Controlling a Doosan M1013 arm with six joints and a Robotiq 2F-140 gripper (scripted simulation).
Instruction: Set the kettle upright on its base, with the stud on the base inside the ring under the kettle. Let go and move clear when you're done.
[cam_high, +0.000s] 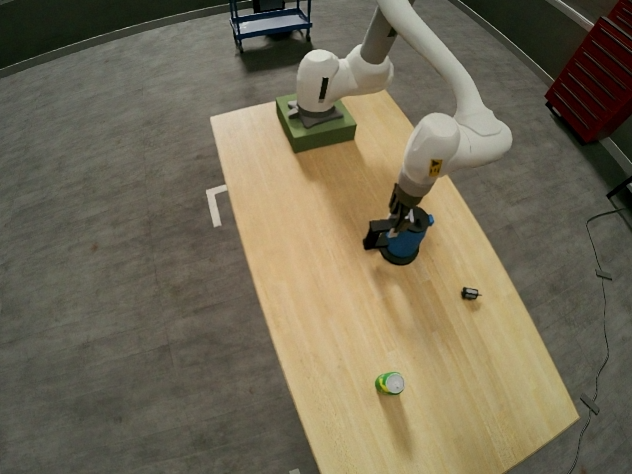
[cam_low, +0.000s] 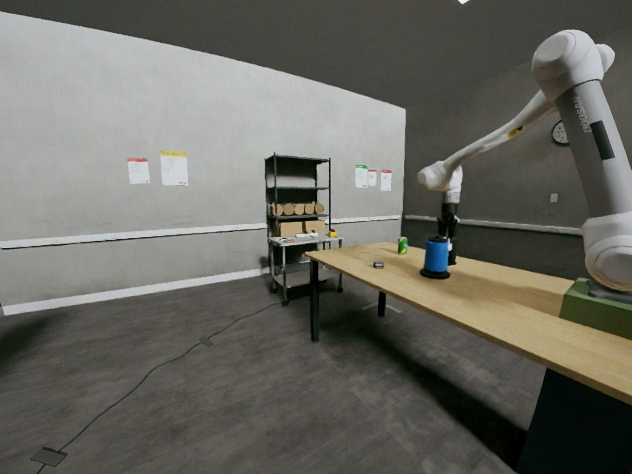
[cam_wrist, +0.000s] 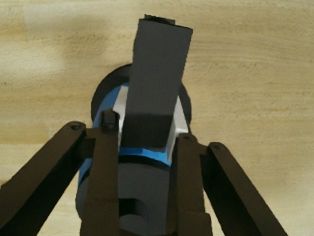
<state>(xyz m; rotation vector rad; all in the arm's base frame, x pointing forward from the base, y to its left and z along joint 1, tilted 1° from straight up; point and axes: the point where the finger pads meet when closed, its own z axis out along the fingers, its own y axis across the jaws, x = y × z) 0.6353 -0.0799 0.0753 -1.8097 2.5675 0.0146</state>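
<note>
Right now the blue kettle is 1 cm ahead of my hand, 3 cm to the left of it and 5 cm below it. The rest, counted from my hand: green can: 40 cm ahead, 24 cm to the right, 11 cm below; then round black base: 2 cm ahead, 6 cm to the left, 16 cm below.
</note>
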